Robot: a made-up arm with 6 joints.
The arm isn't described. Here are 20 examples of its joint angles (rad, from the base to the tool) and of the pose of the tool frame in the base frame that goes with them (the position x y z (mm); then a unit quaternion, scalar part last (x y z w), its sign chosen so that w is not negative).
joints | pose
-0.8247 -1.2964 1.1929 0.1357 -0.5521 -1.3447 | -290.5 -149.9 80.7 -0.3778 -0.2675 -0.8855 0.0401
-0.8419 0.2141 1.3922 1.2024 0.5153 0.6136 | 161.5 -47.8 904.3 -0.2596 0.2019 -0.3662 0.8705
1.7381 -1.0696 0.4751 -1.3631 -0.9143 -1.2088 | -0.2 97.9 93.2 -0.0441 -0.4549 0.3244 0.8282
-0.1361 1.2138 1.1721 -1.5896 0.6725 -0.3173 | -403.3 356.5 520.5 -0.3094 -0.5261 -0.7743 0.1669
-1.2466 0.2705 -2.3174 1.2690 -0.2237 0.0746 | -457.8 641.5 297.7 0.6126 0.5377 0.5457 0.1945
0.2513 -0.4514 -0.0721 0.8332 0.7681 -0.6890 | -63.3 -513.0 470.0 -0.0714 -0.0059 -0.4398 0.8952
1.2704 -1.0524 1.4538 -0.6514 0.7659 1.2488 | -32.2 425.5 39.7 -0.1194 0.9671 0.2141 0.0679
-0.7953 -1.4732 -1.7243 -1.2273 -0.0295 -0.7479 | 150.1 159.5 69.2 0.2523 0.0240 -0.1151 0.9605
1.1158 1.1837 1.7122 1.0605 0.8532 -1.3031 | 120.1 -462.9 700.6 -0.6636 0.7277 -0.0447 0.1676
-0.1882 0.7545 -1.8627 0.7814 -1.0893 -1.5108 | -176.7 394.9 -15.8 -0.0939 -0.1869 -0.5213 0.8273
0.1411 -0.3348 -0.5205 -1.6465 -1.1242 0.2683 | -344.4 341.7 162.3 -0.2100 0.0211 -0.9651 0.1552
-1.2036 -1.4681 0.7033 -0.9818 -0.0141 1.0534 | -79.7 194.9 -57.6 0.9236 -0.0423 -0.3613 0.1211
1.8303 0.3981 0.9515 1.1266 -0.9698 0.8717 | -652.2 202.8 682.9 -0.1537 0.2932 -0.8572 0.3944
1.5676 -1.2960 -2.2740 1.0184 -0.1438 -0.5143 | 336.2 -101.7 680.3 -0.0155 -0.6291 0.0328 0.7765
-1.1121 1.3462 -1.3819 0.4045 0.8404 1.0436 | -172.0 -196.9 12.2 -0.0797 -0.9115 0.3843 0.1232
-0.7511 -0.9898 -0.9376 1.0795 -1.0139 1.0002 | 397.2 493.7 529.5 0.5152 -0.2702 0.6403 0.5016
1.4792 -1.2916 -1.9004 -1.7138 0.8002 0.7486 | -193.3 166.1 14.0 0.9509 -0.1019 -0.2828 0.0733
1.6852 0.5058 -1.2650 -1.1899 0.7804 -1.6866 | -344.6 496.8 395.7 0.2627 0.7338 -0.6248 0.0468
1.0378 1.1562 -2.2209 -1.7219 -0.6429 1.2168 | -216.3 299.1 690.7 -0.3608 -0.5984 0.6135 0.3679
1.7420 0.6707 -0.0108 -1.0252 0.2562 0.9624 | -113.5 492.1 540.0 -0.1333 0.2463 0.8196 0.4998
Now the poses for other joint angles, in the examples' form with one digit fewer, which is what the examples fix.
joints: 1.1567 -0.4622 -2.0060 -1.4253 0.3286 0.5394
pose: -263 280 64 0.799 0.251 -0.541 0.070
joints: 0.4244 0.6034 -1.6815 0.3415 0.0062 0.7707
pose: -100 257 -151 0.794 0.479 -0.168 0.335
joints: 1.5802 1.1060 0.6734 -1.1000 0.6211 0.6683
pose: -22 352 727 0.170 0.167 0.899 0.367
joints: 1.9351 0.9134 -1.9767 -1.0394 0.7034 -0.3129
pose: -86 584 327 -0.827 -0.392 0.286 0.285
